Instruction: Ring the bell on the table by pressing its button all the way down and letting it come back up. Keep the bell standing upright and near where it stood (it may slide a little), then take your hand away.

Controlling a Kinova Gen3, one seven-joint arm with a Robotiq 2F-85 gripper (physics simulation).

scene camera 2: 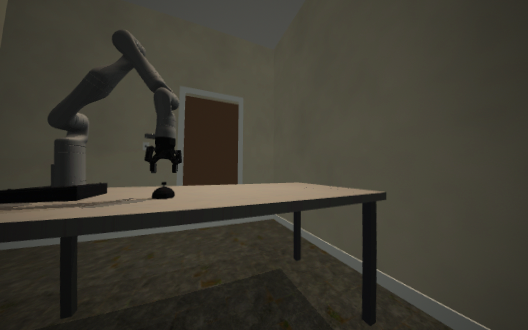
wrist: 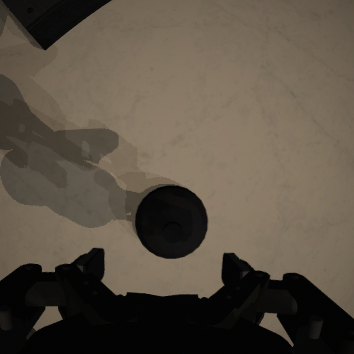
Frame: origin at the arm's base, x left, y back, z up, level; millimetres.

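Seen in the pictures: gripper, fingertip midpoint: [scene camera 2: 164, 172] [wrist: 162, 264]; arm's base at its link origin: [scene camera 2: 70, 185].
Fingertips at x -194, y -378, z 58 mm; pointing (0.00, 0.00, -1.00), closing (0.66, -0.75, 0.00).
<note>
Offsets run from my fingertips to a thing's middle. Level surfaces: height alone.
The black domed bell {dz -73, dx +16, dy +3 mm} [scene camera 2: 163, 193] [wrist: 170, 207] stands upright on the table, with its small button {dz -45, dx +16, dy +3 mm} [scene camera 2: 164, 183] [wrist: 173, 229] raised on top. My gripper [scene camera 2: 164, 169] [wrist: 162, 264] is open and empty, pointing down. In the scene view its fingertips hang a little above the button, one on each side of it, touching nothing. In the wrist view the bell shows ahead of the line between the fingertips, about midway between them sideways.
The pale table top {dz -106 mm} [scene camera 2: 260, 194] [wrist: 280, 125] carries the bell. The arm's dark base plate [scene camera 2: 92, 191] [wrist: 50, 22] lies left of the bell in the scene view and at the upper left in the wrist view. A brown door [scene camera 2: 211, 142] is behind the table.
</note>
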